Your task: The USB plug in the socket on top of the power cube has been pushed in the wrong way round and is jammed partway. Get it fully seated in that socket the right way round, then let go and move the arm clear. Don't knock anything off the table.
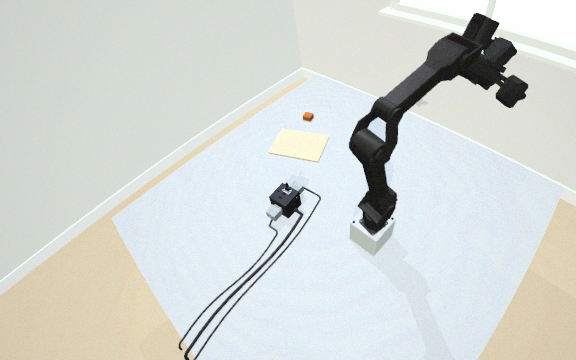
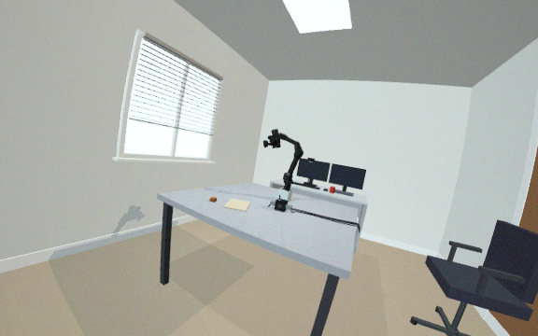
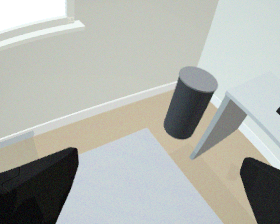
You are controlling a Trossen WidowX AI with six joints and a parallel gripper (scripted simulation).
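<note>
Right now my gripper tip is 390 mm short of the USB plug, 490 mm to the right of it and 380 mm above it. The rest, counted from my gripper tip: orange object (750 mm ahead, 150 mm to the left, 450 mm below); then yellow notepad (630 mm ahead, 290 mm to the left, 460 mm below).
</note>
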